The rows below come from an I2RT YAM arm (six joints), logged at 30 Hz.
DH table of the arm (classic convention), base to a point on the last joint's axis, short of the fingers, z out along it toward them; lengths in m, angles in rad. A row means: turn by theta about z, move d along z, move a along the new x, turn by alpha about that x. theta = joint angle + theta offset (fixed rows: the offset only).
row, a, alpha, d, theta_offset
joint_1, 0.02, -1.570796, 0.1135, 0
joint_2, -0.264, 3.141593, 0, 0
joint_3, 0.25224, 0, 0, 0.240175
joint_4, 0.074, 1.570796, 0, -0.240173
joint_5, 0, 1.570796, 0, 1.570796
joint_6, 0, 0, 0.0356, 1.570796
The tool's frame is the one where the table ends.
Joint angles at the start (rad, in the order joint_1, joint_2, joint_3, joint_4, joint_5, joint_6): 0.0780, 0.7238, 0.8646, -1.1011, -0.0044, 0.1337
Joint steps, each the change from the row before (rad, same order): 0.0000, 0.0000, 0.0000, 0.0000, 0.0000, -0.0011; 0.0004, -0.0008, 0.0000, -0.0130, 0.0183, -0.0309; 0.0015, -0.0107, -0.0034, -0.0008, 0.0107, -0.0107; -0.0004, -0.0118, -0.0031, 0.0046, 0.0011, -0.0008; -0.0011, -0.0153, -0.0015, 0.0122, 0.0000, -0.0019; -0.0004, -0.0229, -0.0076, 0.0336, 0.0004, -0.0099
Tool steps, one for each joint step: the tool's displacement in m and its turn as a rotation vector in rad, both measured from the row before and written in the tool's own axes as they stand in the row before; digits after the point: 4 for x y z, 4 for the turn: 0.0000, 0.0000, 0.0000, 0.0000, 0.0000, -0.0011; 0.0014, -0.0008, -0.0002, 0.0194, 0.0100, -0.0313; 0.0016, -0.0004, -0.0011, 0.0092, -0.0074, -0.0118; 0.0011, -0.0002, -0.0014, 0.0001, -0.0134, -0.0001; 0.0003, -0.0002, -0.0024, -0.0017, -0.0259, -0.0003; -0.0004, -0.0001, -0.0024, -0.0034, -0.0488, -0.0083
